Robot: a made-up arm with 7 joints.
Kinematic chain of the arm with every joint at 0, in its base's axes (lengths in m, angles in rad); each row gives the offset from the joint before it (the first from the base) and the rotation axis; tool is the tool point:
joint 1: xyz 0 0.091 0 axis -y
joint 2: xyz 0 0.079 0 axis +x
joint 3: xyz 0 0 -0.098 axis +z
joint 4: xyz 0 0 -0.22 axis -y
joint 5: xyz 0 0 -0.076 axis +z
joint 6: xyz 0 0 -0.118 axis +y
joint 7: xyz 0 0 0 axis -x
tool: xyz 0 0 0
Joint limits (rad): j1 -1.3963..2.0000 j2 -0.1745..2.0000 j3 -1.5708..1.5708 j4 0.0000..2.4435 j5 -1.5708..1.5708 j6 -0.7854..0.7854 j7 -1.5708..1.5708
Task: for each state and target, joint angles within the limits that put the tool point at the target. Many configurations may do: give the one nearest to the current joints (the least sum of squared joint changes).
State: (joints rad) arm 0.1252 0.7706 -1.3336 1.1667 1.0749 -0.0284 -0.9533
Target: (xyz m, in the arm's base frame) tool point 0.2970 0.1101 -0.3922
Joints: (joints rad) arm 0.5924 0.0678 -1.2842 0.5235 1.0749 -0.0284 -0.9533
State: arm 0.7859 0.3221 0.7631 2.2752 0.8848 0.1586 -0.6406
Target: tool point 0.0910 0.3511 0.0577
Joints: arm 1.1357 0.7904 0.7592 2.4414 0.8848 0.1586 -0.6406
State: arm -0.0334 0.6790 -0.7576 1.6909 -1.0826 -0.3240 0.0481
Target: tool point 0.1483 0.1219 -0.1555
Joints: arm 0.3139 0.2469 -0.7904 2.3915 -1.0826 -0.3240 0.0481
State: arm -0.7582 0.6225 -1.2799 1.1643 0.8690 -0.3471 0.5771
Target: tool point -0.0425 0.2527 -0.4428
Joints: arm -0.2555 0.5234 -1.1244 1.0068 0.8690 -0.3471 0.5771
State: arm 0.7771 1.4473 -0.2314 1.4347 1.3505 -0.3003 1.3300
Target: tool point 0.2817 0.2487 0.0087
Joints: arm 1.0329 0.6763 -0.5217 2.0160 1.3505 -0.3003 1.3300
